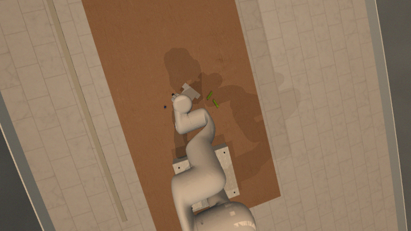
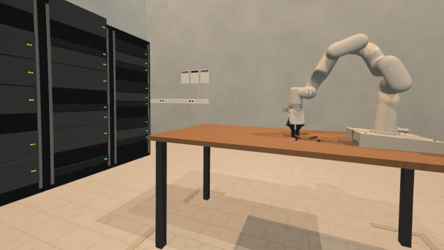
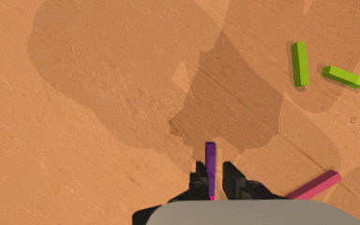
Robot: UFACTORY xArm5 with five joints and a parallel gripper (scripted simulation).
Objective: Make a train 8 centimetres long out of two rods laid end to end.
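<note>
My gripper is now 3 cm above the purple rod. Also, from my hand: blue rod (9 cm to the left, 3 cm below, 3 cm behind); pink rod (10 cm behind, 7 cm to the right, 3 cm below); magenta rod (3 cm to the left, 3 cm below, 3 cm behind).
</note>
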